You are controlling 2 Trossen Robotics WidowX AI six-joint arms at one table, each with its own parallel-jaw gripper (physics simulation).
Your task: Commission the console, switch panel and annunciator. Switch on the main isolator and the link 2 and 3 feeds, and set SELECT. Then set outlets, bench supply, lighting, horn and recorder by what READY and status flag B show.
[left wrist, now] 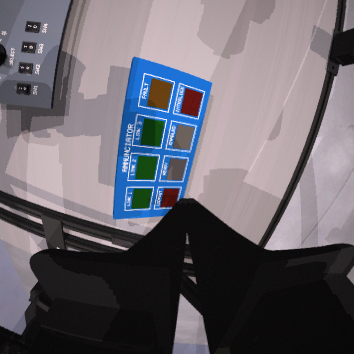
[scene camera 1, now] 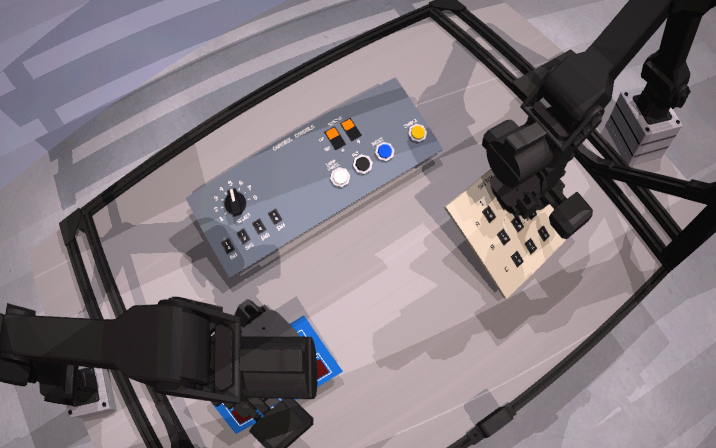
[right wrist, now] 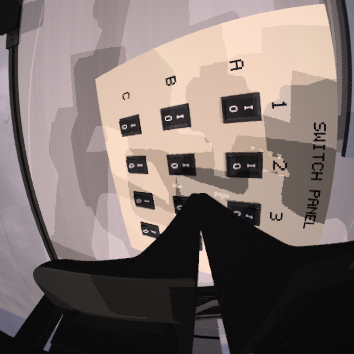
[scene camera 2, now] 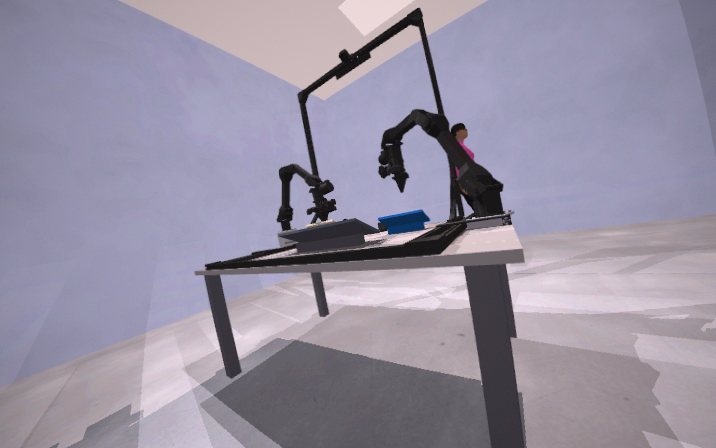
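Where they show: left gripper, between the fingertips: [left wrist: 185,204] [scene camera 2: 401,192]; right gripper, between the fingertips: [right wrist: 197,199]; left arm's base, origin of its link: [scene camera 1: 83,386] [scene camera 2: 490,215]; right arm's base, origin of its link: [scene camera 1: 652,108] [scene camera 2: 286,230].
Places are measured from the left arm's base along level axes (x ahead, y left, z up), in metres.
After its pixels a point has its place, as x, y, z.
The grey console [scene camera 1: 295,184] {0.486, 0.214, 0.037} [scene camera 2: 330,229] {0.440, 0.251, 0.046} [left wrist: 42,102] {0.342, 0.122, 0.013} has a SELECT knob [scene camera 1: 234,202] {0.387, 0.203, 0.064} pointing near 5. Its two status flags [scene camera 1: 334,137] {0.569, 0.266, 0.051} [scene camera 1: 351,128] {0.600, 0.274, 0.050} show orange in their upper halves. The beige switch panel [scene camera 1: 459,208] {0.698, 0.063, 0.084} carries rows of black rockers; their settings are hard to read. My right gripper [right wrist: 197,199] {0.796, 0.036, 0.071} is shut and empty above it, hiding some rockers. The blue annunciator [scene camera 2: 403,217] {0.339, -0.046, 0.036} [left wrist: 142,66] {0.437, -0.015, 0.049} shows dull green LINK tiles, an amber FAULT, red INTERLOCK and LOCKOUT, and grey ENABLED and READY [left wrist: 177,168] {0.346, -0.103, 0.019}. My left gripper [scene camera 2: 401,189] {0.365, -0.103, 0.144} [left wrist: 185,204] {0.365, -0.103, 0.144} is shut and empty above the annunciator.
White, black, blue and yellow buttons [scene camera 1: 340,176] {0.557, 0.202, 0.035} [scene camera 1: 362,163] {0.597, 0.212, 0.035} [scene camera 1: 384,151] {0.637, 0.221, 0.035} [scene camera 1: 417,132] {0.701, 0.237, 0.035} stand on the console, with switches SW1 to SW4 near the knob. A black frame surrounds the panels on the table. A person in pink [scene camera 2: 465,150] stands behind the left arm in scene camera 2.
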